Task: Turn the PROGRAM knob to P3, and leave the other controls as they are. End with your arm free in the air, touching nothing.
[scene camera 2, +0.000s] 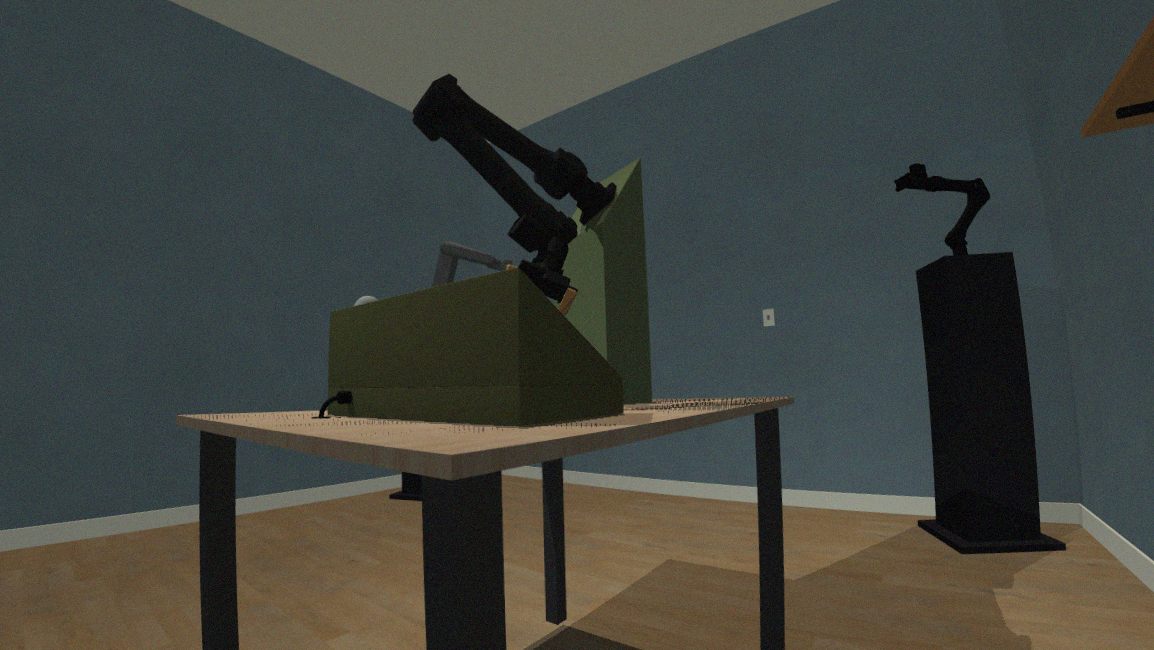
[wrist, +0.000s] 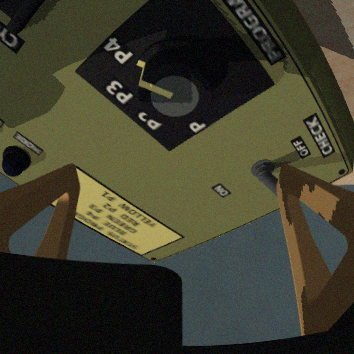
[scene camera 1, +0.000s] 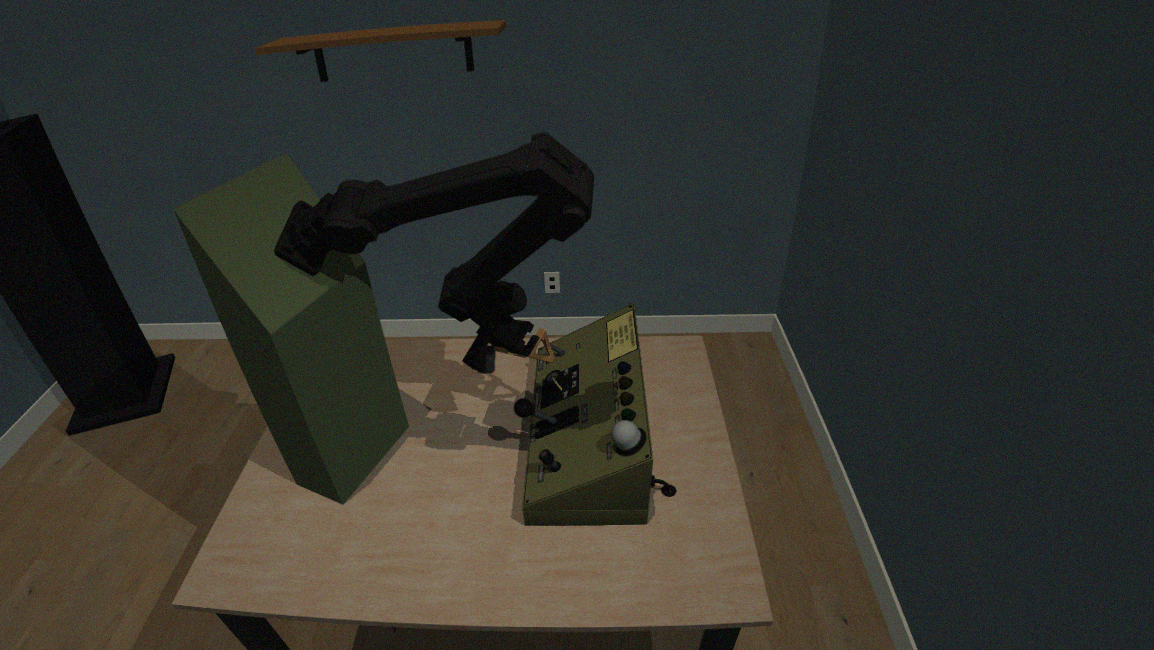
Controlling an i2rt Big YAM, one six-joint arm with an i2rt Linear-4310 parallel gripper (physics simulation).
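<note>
The black PROGRAM knob stands on its dial plate on the sloped green console. In the wrist view its pale yellow pointer lines up with the P4 mark, turned beyond the P3 mark. My gripper is open with nothing between its orange fingers. It is off the knob, towards the console's CHECK end. The CHECK toggle is very close to one finger in the wrist view; whether they touch cannot be told.
Beside the knob stands a ball-topped lever. A small joystick, a row of dark buttons and a white dome are on the console. A yellow program card is near its far end. My arm's green pedestal stands beside the console.
</note>
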